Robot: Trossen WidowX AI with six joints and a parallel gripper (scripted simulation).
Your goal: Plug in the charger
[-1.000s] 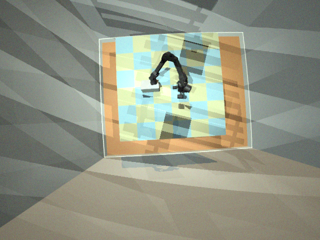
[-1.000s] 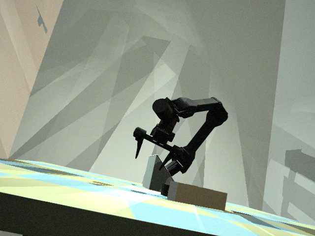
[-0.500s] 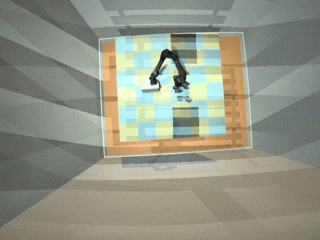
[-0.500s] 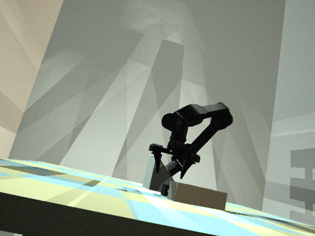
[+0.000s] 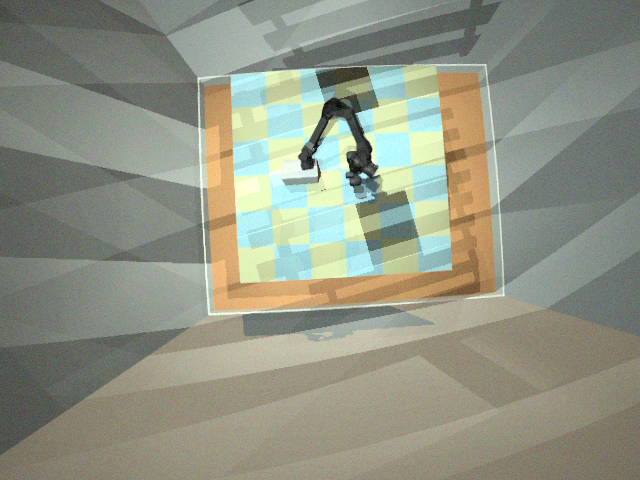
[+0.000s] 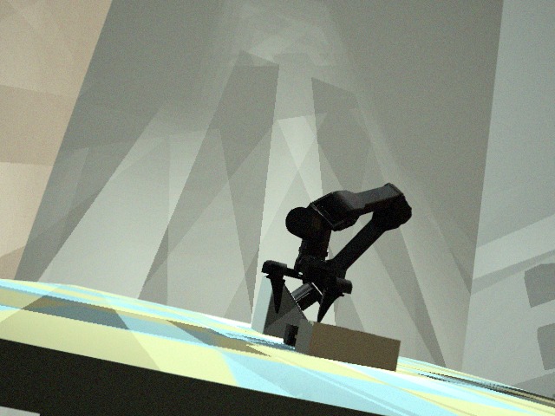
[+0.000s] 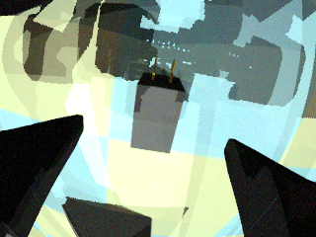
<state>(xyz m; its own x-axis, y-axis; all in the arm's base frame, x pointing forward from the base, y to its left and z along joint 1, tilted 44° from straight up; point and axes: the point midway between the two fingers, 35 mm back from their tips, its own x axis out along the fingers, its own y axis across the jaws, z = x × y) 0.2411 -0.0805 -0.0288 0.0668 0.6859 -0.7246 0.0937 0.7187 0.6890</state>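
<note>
The dark charger is 4 cm below my gripper tip and 2 cm ahead of it.
</note>
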